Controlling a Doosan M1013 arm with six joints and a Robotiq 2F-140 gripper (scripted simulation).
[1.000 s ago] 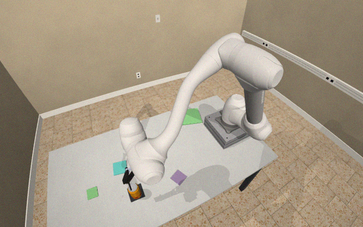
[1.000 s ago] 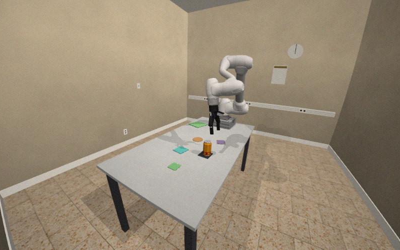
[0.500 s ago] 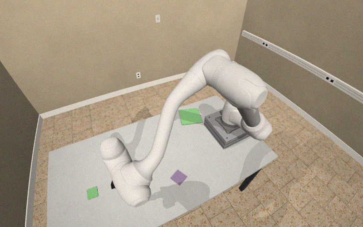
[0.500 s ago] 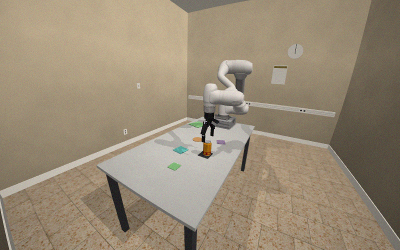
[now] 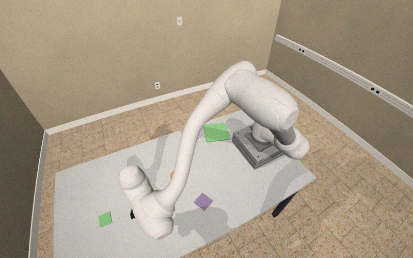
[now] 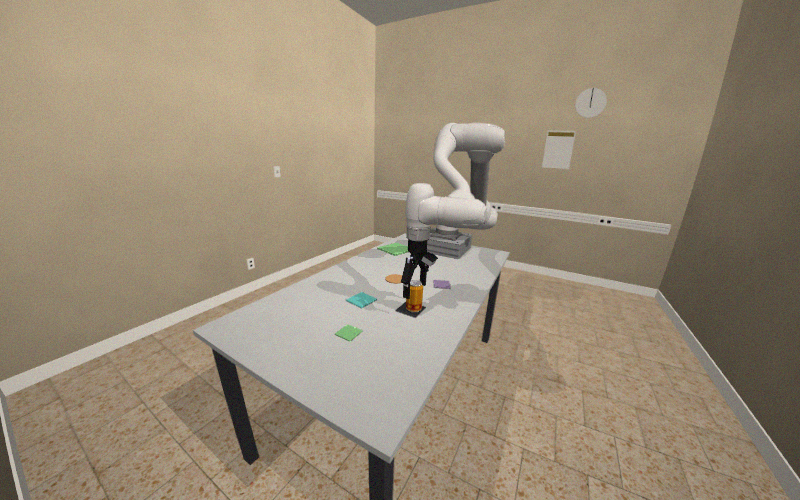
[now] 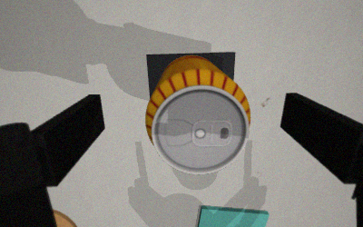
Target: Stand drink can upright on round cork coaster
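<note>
Right now my hand is 30 mm above the orange drink can. Round my hand: teal coaster: 50 mm ahead, 240 mm to the right, 100 mm below; then black coaster: 10 mm to the right, 100 mm below; then round cork coaster: 230 mm behind, 220 mm to the right, 100 mm below.
</note>
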